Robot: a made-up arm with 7 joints. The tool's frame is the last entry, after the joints.
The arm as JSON. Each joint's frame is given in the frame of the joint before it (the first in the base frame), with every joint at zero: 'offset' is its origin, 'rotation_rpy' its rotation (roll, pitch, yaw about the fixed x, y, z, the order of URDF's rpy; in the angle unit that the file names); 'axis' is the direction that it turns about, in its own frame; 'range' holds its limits. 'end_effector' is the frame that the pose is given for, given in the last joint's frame.
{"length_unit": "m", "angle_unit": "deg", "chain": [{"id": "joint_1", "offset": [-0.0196, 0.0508, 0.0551], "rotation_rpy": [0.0, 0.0, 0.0], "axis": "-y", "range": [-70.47, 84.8]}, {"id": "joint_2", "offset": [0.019, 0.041, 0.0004], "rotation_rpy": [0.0, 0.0, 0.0], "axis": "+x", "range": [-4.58, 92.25]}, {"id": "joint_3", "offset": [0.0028, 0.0, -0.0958], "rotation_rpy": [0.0, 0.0, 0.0], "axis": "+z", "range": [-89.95, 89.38]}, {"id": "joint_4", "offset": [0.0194, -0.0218, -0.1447], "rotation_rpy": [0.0, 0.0, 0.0], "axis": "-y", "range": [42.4, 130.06]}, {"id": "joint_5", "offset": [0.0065, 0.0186, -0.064], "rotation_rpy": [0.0, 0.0, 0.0], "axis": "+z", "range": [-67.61, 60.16]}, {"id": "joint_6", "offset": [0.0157, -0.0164, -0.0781], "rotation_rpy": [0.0, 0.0, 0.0], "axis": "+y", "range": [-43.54, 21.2]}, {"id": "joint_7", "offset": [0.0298, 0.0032, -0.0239], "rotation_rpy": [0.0, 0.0, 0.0], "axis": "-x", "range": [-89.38, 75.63]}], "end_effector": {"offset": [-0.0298, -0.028, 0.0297], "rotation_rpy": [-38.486, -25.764, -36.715]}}
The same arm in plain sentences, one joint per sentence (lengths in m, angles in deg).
The arm has seven revolute joints in a row. What follows holds with every joint at zero, and every direction is one of the base frame's. Joint 1 lies 0.0196 m along -x and 0.0508 m along +y and 0.0551 m along +z from the base frame's origin and turns about -y, from -70.47 to 84.8 deg. Joint 2 lies 0.019 m along +x and 0.041 m along +y and 0.0004 m along +z from joint 1 and turns about +x, from -4.58 to 92.25 deg. Joint 3 lies 0.0028 m along +x and 0.0958 m along -z from joint 2 and turns about +z, from -89.95 to 89.38 deg. Joint 4 lies 0.0194 m along +x and 0.0218 m along -y and 0.1447 m along -z from joint 3 and turns about -y, from 42.4 to 130.06 deg. Joint 5 lies 0.0065 m along +x and 0.0186 m along +y and 0.064 m along -z from joint 4 and turns about +z, from -67.61 to 60.16 deg. Joint 6 lies 0.0157 m along +x and 0.0164 m along -y and 0.0781 m along -z from joint 5 and turns about +y, from -43.54 to 21.2 deg. Joint 7 lies 0.0298 m along +x and 0.0032 m along +y and 0.0239 m along -z from joint 6 and turns about -x, from -89.38 to 75.63 deg. The tool frame, which is the frame that the pose is given for, lies 0.0298 m along -x and 0.028 m along -y and 0.0297 m along +z from joint 7; its axes are the base frame's turned by roll -38.49, pitch -25.76 and yaw -36.72 deg (as in URDF: about the fixed x, then y, then z).
